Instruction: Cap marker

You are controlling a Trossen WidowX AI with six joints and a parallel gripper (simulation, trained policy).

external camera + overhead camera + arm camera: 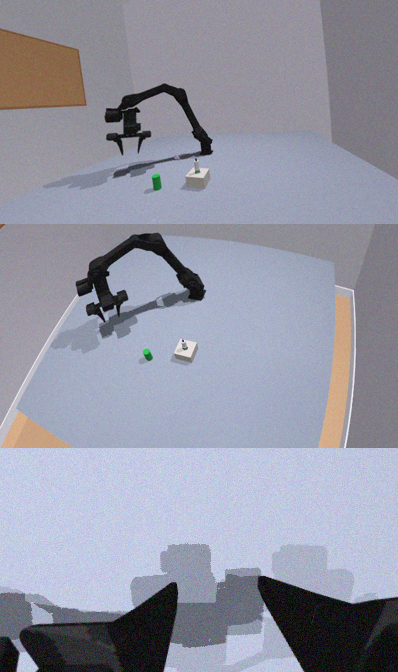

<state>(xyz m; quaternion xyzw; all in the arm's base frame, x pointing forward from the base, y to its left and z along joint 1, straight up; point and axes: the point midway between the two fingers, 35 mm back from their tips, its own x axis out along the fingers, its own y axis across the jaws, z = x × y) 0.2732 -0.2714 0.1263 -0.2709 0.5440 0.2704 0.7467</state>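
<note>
Now: the green cap 20 cm to the left of my gripper tip, 8 cm ahead of it and 7 cm below it. Also, from my gripper tip: holder block (34 cm to the left, 7 cm below, 2 cm ahead); then white marker (34 cm to the left, 2 cm below, 2 cm ahead).
</note>
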